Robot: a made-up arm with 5 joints.
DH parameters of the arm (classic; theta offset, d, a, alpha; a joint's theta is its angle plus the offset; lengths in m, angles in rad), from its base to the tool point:
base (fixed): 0 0.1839 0 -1.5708
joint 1: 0 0.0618 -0.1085 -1.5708
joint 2: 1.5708 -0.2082 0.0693 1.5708
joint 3: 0 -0.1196 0.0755 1.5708
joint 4: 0 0.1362 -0.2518 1.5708
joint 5: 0 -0.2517 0.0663 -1.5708
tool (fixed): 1.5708 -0.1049 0 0
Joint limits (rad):
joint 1: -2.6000..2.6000
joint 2: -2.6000..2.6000
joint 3: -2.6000..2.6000
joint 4: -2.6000..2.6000
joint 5: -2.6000..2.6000
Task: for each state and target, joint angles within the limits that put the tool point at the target. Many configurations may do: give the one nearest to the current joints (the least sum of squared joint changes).
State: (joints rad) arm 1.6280 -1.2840 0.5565 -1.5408 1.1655
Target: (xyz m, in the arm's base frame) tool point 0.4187 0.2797 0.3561
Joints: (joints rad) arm 0.8875 -1.9591 -0.0900 -1.1881 1.5777
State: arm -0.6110 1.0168 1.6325 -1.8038 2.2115
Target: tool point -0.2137 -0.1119 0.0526
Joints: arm 0.0762 1.0087 1.9598 -1.3775 1.8687
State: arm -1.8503 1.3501 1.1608 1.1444 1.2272
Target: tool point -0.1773 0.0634 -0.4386
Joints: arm -2.0606 0.8535 1.4174 1.3541 1.9080
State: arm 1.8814 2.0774 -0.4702 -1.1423 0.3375
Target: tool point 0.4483 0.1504 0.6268
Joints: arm 1.5830 1.7408 -0.5659 -1.8478 0.2122
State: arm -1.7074 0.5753 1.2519 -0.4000 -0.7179
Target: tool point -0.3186 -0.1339 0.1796
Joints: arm -1.6280 0.7186 1.3692 -0.3677 -0.9111
